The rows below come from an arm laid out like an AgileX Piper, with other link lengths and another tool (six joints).
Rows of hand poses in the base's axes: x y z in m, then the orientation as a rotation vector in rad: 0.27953, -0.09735, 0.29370, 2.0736, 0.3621, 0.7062; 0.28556, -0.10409, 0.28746, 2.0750, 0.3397, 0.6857; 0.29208, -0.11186, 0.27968, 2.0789, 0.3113, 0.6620; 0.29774, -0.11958, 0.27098, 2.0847, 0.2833, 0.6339; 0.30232, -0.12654, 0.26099, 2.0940, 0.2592, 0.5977; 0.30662, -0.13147, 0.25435, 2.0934, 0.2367, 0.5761; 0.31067, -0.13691, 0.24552, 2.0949, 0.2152, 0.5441; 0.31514, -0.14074, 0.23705, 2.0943, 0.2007, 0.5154; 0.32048, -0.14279, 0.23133, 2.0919, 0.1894, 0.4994; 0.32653, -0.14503, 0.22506, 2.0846, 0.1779, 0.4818; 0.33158, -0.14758, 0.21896, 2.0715, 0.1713, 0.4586
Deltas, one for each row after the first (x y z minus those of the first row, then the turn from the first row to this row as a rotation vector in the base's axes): 0.00603, -0.00674, -0.00624, -0.0019, 0.0052, -0.0244; 0.01255, -0.01451, -0.01402, -0.0014, 0.0112, -0.0543; 0.01821, -0.02223, -0.02272, -0.0001, 0.0208, -0.0855; 0.02279, -0.02919, -0.03271, 0.0020, 0.0384, -0.1170; 0.02709, -0.03412, -0.03935, -0.0008, 0.0440, -0.1421; 0.03114, -0.03956, -0.04818, -0.0044, 0.0576, -0.1707; 0.03561, -0.04339, -0.05665, -0.0100, 0.0710, -0.1931; 0.04095, -0.04544, -0.06237, -0.0143, 0.0767, -0.2081; 0.04700, -0.04768, -0.06864, -0.0235, 0.0818, -0.2245; 0.05205, -0.05023, -0.07474, -0.0403, 0.0908, -0.2405
